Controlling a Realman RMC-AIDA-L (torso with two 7-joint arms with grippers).
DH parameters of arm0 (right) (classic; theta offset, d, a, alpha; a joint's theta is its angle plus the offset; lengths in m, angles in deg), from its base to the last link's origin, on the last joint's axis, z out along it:
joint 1: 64.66 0.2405 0 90
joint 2: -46.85 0 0 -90
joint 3: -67.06 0.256 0 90
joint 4: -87.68 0 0 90
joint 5: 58.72 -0.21 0 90
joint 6: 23 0 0 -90
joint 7: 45.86 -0.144 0 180
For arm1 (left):
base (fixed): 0 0 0 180
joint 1: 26.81 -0.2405 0 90
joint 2: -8.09 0 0 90
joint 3: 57.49 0.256 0 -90
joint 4: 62.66 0 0 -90
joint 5: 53.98 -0.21 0 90
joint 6: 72.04 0 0 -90
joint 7: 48.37 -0.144 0 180
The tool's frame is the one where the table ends.
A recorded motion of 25 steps. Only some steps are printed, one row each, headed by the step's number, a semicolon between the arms.
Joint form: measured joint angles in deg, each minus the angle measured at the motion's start. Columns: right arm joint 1, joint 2, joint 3, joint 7, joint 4, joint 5, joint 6; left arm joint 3, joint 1, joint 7, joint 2, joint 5, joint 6, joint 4.
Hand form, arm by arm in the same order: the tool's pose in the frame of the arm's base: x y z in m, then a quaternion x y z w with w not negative. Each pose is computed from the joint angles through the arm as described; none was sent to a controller.
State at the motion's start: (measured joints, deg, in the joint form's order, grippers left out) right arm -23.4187 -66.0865 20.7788 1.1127 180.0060 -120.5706 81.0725; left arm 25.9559 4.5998 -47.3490 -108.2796 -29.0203 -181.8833 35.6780
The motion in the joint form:
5: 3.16 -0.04 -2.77 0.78 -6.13 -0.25 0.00; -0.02 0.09 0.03 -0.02 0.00 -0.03 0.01
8: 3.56 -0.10 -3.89 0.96 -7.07 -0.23 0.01; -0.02 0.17 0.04 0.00 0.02 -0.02 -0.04
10: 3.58 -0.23 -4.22 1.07 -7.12 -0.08 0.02; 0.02 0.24 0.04 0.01 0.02 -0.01 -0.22
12: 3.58 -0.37 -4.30 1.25 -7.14 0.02 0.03; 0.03 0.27 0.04 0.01 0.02 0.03 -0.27
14: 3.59 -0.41 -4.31 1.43 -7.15 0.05 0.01; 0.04 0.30 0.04 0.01 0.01 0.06 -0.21
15: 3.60 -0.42 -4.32 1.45 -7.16 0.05 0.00; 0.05 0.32 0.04 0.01 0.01 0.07 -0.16
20: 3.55 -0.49 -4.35 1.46 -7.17 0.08 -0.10; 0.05 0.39 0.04 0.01 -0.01 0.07 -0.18
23: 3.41 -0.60 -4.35 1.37 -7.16 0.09 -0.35; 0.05 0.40 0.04 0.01 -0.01 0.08 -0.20
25: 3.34 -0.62 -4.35 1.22 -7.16 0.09 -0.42; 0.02 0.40 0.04 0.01 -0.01 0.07 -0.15
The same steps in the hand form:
5: 0.0775 0.3691 0.1275 -0.96916 0.16222 0.12245 0.13939; -0.1612 0.3129 0.0504 -0.79213 -0.50838 0.22122 0.25523
8: 0.0758 0.3695 0.1215 -0.97177 0.16020 0.11653 0.12815; -0.1610 0.3132 0.0504 -0.79231 -0.50810 0.22119 0.25524
10: 0.0755 0.3692 0.1196 -0.97253 0.15904 0.11407 0.12598; -0.1612 0.3133 0.0501 -0.79214 -0.50826 0.22210 0.25466
12: 0.0755 0.3691 0.1185 -0.97292 0.15794 0.11339 0.12503; -0.1611 0.3135 0.0500 -0.79222 -0.50816 0.22205 0.25466
14: 0.0754 0.3691 0.1182 -0.97316 0.15652 0.11324 0.12509; -0.1607 0.3137 0.0500 -0.79260 -0.50754 0.22157 0.25514
15: 0.0754 0.3691 0.1181 -0.97320 0.15632 0.11327 0.12500; -0.1604 0.3137 0.0501 -0.79290 -0.50707 0.22127 0.25541
20: 0.0755 0.3692 0.1177 -0.97304 0.15683 0.11364 0.12522; -0.1601 0.3139 0.0501 -0.79307 -0.50670 0.22128 0.25560
23: 0.0760 0.3694 0.1173 -0.97236 0.15892 0.11522 0.12641; -0.1601 0.3140 0.0500 -0.79307 -0.50670 0.22129 0.25558
25: 0.0764 0.3694 0.1173 -0.97195 0.16082 0.11573 0.12670; -0.1600 0.3140 0.0502 -0.79313 -0.50664 0.22094 0.25582

